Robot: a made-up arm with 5 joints.
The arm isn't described. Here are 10 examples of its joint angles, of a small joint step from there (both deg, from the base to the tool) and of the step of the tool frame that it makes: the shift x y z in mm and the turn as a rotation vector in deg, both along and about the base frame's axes.
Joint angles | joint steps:
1: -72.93 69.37 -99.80 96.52 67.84 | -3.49 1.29 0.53 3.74 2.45
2: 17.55 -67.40 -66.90 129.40 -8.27 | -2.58 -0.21 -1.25 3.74 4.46
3: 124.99 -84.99 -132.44 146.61 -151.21 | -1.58 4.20 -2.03 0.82 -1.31
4: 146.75 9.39 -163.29 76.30 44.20 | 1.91 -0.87 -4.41 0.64 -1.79
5: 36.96 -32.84 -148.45 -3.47 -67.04 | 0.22 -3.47 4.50 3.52 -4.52
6: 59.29 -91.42 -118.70 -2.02 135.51 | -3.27 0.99 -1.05 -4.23 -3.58
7: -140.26 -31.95 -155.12 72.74 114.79 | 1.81 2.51 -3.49 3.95 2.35
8: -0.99 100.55 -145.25 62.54 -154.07 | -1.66 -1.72 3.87 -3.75 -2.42
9: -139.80 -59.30 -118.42 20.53 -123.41 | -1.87 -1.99 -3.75 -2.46 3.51
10: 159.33 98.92 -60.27 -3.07 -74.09 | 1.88 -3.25 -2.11 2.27 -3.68
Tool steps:
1: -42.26 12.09 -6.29 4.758 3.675 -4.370
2: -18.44 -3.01 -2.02 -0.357 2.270 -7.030
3: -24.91 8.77 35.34 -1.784 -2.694 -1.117
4: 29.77 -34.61 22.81 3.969 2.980 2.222
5: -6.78 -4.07 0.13 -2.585 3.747 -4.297
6: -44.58 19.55 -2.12 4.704 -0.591 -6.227
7: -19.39 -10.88 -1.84 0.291 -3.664 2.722
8: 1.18 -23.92 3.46 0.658 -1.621 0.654
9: 67.72 34.34 -28.23 -6.060 5.633 1.461
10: -52.14 4.51 15.42 -0.896 3.604 4.929
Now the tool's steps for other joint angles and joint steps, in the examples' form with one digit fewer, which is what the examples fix.
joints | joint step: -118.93 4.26 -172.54 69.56 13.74 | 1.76 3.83 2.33 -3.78 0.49
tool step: -28.9 -72.9 -16.1 1.87 -1.55 1.82
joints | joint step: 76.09 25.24 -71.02 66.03 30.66 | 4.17 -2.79 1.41 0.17 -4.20
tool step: -48.0 4.4 21.6 1.47 1.13 8.13
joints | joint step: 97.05 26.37 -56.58 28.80 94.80 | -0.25 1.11 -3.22 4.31 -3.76
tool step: 2.9 12.7 1.2 -2.18 -0.29 3.51
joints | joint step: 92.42 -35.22 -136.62 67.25 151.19 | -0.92 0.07 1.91 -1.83 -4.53
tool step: 0.6 13.4 0.5 0.00 -4.39 -2.05
